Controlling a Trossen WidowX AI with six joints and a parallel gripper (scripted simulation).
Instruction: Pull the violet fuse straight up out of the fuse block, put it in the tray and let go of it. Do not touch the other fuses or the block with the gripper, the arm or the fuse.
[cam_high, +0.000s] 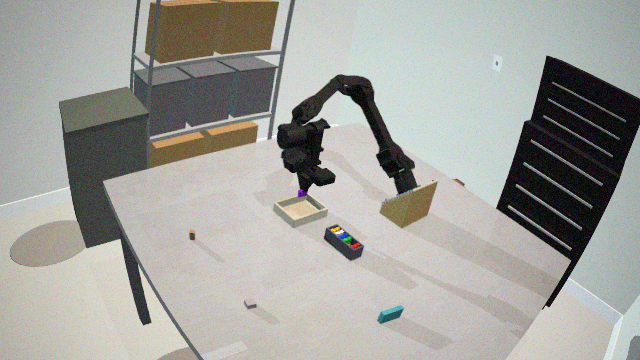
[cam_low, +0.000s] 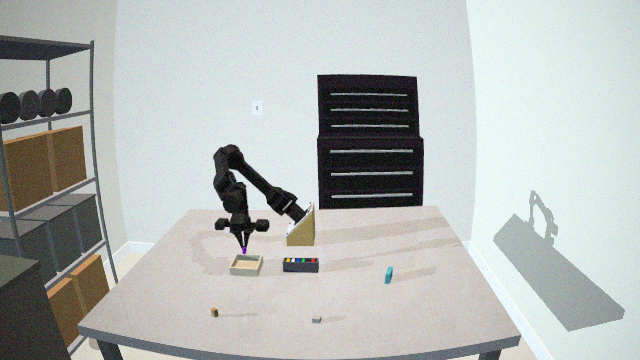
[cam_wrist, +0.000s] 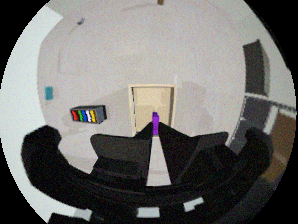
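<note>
Right now my gripper tip is 10 mm above the violet fuse. The rest, counted from my gripper tip: beige tray 80 mm below; then small brown cube 370 mm ahead, 70 mm below; then small grey cube 330 mm ahead, 300 mm to the left, 70 mm below.
</note>
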